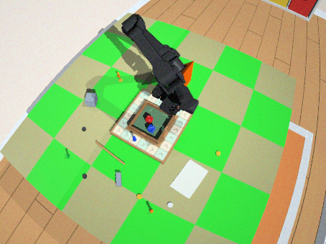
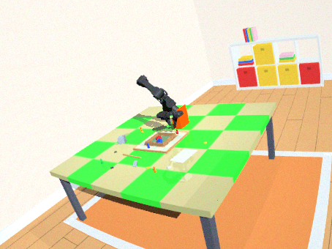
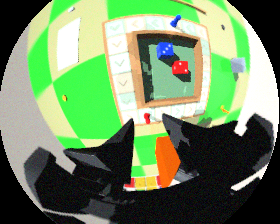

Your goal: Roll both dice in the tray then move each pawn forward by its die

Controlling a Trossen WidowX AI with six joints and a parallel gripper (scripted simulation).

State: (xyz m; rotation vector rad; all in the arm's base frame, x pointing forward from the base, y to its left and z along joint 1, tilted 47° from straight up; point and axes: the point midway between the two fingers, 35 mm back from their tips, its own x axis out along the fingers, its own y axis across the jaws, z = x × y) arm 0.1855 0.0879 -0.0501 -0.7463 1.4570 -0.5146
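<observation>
My gripper tip is now 60 mm above the red pawn, 40 mm past it and 10 mm to the left of it. Round my gripper tip: green tray (80 mm below, 80 mm ahead, 60 mm to the right); blue pawn (200 mm ahead, 70 mm to the right, 60 mm below); white sheet (220 mm to the left, 200 mm ahead, 90 mm below).
</observation>
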